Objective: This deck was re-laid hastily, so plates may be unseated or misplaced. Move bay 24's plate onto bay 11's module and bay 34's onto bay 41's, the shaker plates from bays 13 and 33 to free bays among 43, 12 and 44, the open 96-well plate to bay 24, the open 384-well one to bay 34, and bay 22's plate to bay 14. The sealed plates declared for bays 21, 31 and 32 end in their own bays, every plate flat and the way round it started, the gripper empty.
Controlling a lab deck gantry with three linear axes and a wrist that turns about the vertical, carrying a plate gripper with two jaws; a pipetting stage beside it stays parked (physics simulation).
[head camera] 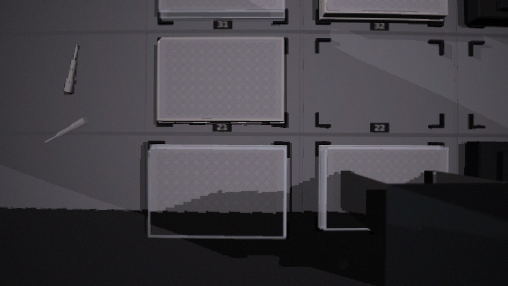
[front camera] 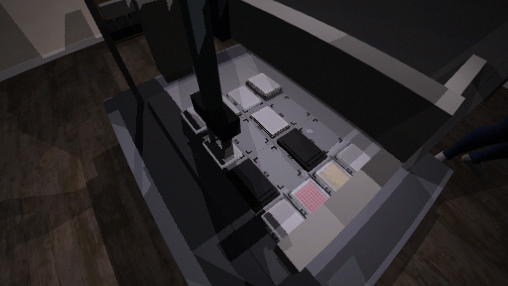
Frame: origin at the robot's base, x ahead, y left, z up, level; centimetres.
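Seen in the pictures: gripper, fingertip midpoint: point(front camera: 221, 147); robot's base, origin of the base link: point(head camera: 160, 226) point(front camera: 182, 117).
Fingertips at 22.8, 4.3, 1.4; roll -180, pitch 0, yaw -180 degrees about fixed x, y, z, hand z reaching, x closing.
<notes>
Offsets run from my fingertips to a thing's top centre, as dx, dy, dz. "*": to the spot under its first point.
My gripper point(front camera: 220, 145) point(head camera: 388, 177) hangs above the pale plate in bay 12 {* -1.7, -1.9, +0.0} point(front camera: 214, 147) point(head camera: 345, 160); its jaws stand apart, open, no plate visible between them. It hides part of that plate. A pale plate {-16.4, +0.0, +1.9} point(front camera: 192, 120) point(head camera: 217, 175) lies in bay 11. The plate at bay 21 {* -16.4, +10.5, +0.0} point(head camera: 220, 80) is largely hidden in the front view. Plates lie at bay 31 {* -16.4, +21.5, +0.0} point(front camera: 244, 96) point(head camera: 222, 6) and bay 32 {* +0.9, +20.9, +0.0} point(front camera: 270, 121) point(head camera: 382, 6). Another plate {-16.7, +32.2, +1.9} point(front camera: 263, 83) stands at the back. Black blocks stand at bay 13 {+16.8, +0.1, +1.7} point(front camera: 252, 182) and bay 33 {+16.8, +21.5, +1.7} point(front camera: 301, 146). Bay 22 is empty.
Near the front stand a pink-welled plate {+32.8, +10.7, +1.5} point(front camera: 309, 195), a yellowish plate {+32.8, +21.4, +1.5} point(front camera: 334, 175) and two pale plates {+32.8, +0.0, +1.4} point(front camera: 283, 218) {+32.8, +32.1, +1.4} point(front camera: 353, 156). Two loose pipette tips {* -32.0, +11.9, -0.9} point(head camera: 71, 70) {* -32.5, +5.6, -0.9} point(head camera: 66, 130) lie left of bay 21. A beige beam point(front camera: 325, 220) crosses the deck's front end.
</notes>
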